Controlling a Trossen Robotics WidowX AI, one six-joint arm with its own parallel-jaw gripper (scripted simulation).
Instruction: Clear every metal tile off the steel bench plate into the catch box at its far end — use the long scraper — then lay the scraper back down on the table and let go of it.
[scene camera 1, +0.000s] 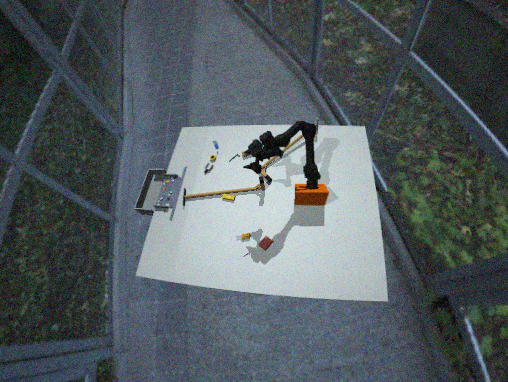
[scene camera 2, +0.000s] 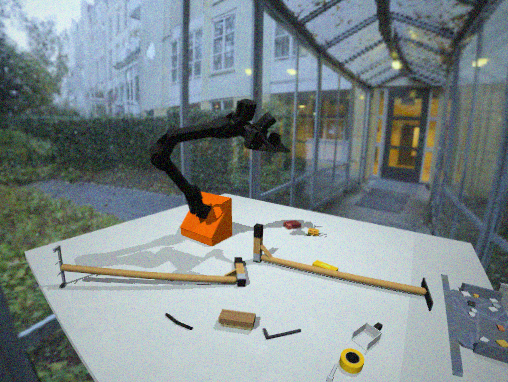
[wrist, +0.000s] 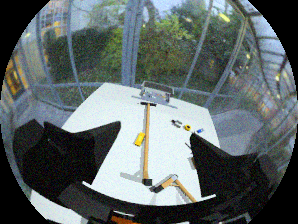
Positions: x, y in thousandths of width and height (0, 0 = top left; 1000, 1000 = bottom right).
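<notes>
Scene camera 2 shows the gripper (scene camera 2: 558, 397), open and holding nothing, as well as a long wooden scraper (scene camera 2: 509, 648) and another long wooden scraper (scene camera 2: 469, 711). In the wrist view, the gripper (wrist: 529, 587) is visible too.
</notes>
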